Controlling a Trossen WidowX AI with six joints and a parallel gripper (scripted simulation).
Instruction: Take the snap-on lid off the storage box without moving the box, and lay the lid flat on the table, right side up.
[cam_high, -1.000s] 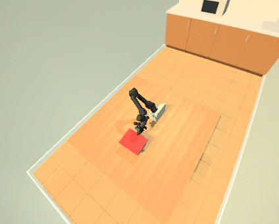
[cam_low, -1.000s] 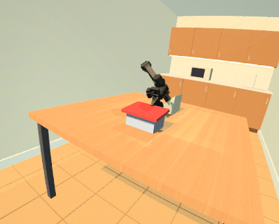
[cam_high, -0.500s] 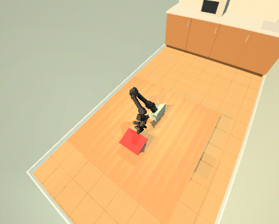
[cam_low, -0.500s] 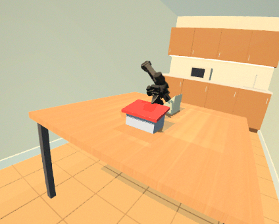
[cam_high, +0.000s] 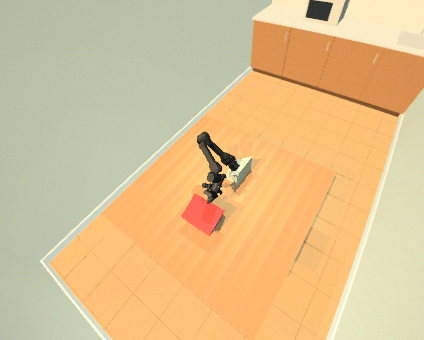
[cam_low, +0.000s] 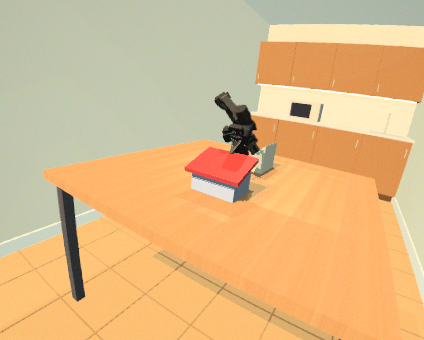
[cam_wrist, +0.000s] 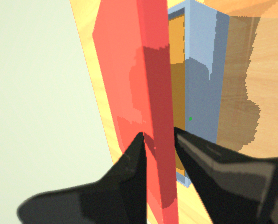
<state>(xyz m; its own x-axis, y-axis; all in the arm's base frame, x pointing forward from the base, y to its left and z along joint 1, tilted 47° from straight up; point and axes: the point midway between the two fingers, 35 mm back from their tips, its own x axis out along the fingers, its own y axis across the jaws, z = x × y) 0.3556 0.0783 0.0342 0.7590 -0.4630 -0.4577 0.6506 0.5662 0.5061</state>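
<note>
The lid is 80 mm ahead of my gripper tip and 20 mm below it. Round my gripper tip: storage box 90 mm below, 70 mm ahead.
</note>
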